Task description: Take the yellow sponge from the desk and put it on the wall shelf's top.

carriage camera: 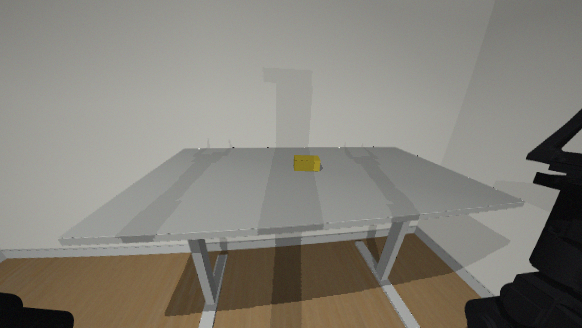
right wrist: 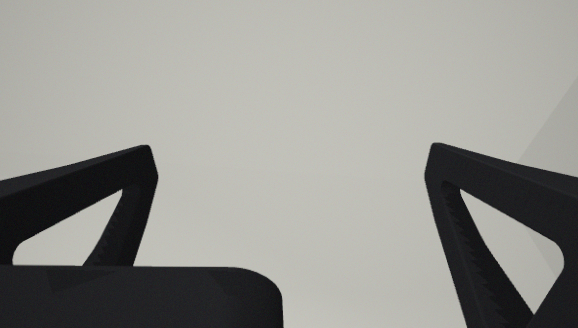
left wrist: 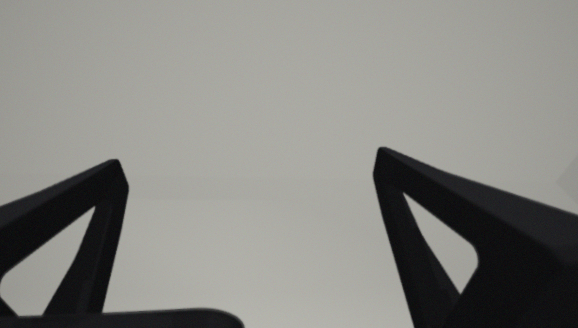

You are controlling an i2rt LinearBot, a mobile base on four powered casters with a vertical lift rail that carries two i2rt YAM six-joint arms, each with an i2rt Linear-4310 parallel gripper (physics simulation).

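Frame: origin at the left arm's base, x ahead, y left, z up, level; centimetres.
Seen in the pictures: left gripper, fingertip midpoint: (left wrist: 251,166); right gripper, fingertip midpoint: (right wrist: 289,160).
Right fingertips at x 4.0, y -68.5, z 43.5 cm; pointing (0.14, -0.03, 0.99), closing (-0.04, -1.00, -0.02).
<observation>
A point is followed by its place in that frame.
A yellow sponge (carriage camera: 306,163) @[x 64.7, y -45.8, z 12.2 cm] lies on the grey desk (carriage camera: 225,200) @[x 39.8, y -15.6, z 8.3 cm] in the carriage view, toward the back edge and a little right of the middle. My left gripper (left wrist: 251,166) @[x 1.3, y -0.3, z 44.4 cm] is open, with pale wall between and beyond its fingers in the left wrist view. My right gripper (right wrist: 289,160) @[x 4.0, y -68.5, z 43.5 cm] is open and empty, also facing pale wall in the right wrist view; part of it and its arm show at the right edge of the carriage view, in front of and to the right of the desk. Both grippers are apart from the sponge. The wall shelf does not show in these views.
The desk stands by the back wall (carriage camera: 125,75) @[x 100.1, y 56.9, z 51.1 cm] on two grey legs (carriage camera: 203,270) @[x 57.4, y 9.1, z -51.0 cm] (carriage camera: 392,250) @[x 70.1, y -110.9, z -52.9 cm] with long feet. A side wall (carriage camera: 540,90) @[x 79.3, y -180.9, z 53.7 cm] rises at the right, near the desk's right end. Black arm parts (carriage camera: 40,317) @[x 3.1, y -2.7, z 14.2 cm] show at the lower left. Wooden floor (carriage camera: 110,285) @[x 69.4, y 88.2, z -86.7 cm] lies below.
</observation>
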